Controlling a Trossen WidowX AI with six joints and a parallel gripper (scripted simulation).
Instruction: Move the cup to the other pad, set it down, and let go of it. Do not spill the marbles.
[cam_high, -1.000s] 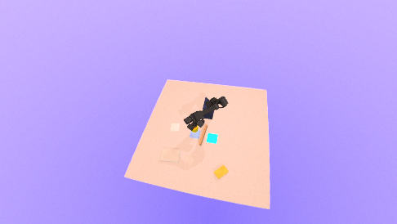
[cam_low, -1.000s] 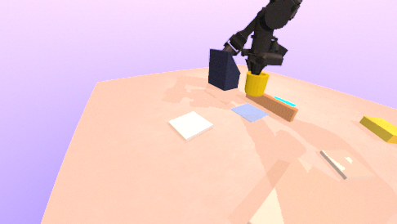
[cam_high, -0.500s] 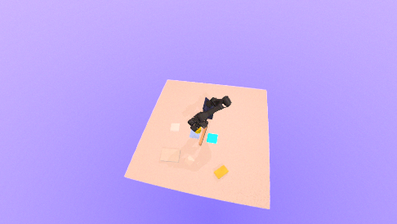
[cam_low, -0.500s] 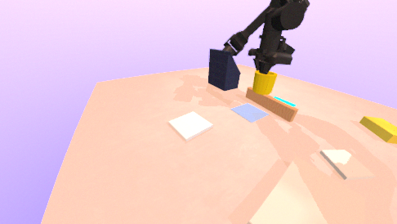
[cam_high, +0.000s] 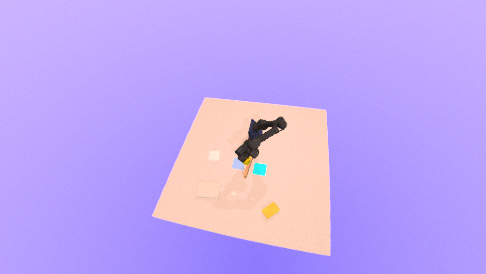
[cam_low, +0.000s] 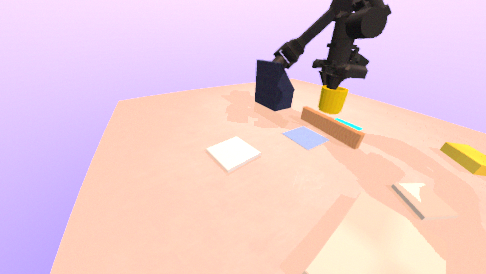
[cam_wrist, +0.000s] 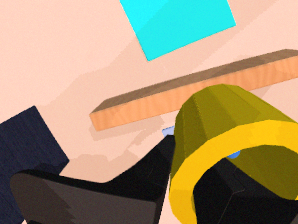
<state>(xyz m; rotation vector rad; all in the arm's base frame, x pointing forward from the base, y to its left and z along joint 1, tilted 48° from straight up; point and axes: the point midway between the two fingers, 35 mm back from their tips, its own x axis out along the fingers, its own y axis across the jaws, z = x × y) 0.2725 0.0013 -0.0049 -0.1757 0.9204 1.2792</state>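
The cyan pad lies 40 mm ahead of my gripper tip, 100 mm to the left of it and 120 mm below it. Round my gripper tip: orange bar 30 mm ahead, 100 mm below; yellow cup 20 mm ahead, 20 mm to the right; pale slab 290 mm ahead, 270 mm to the right, 100 mm below.
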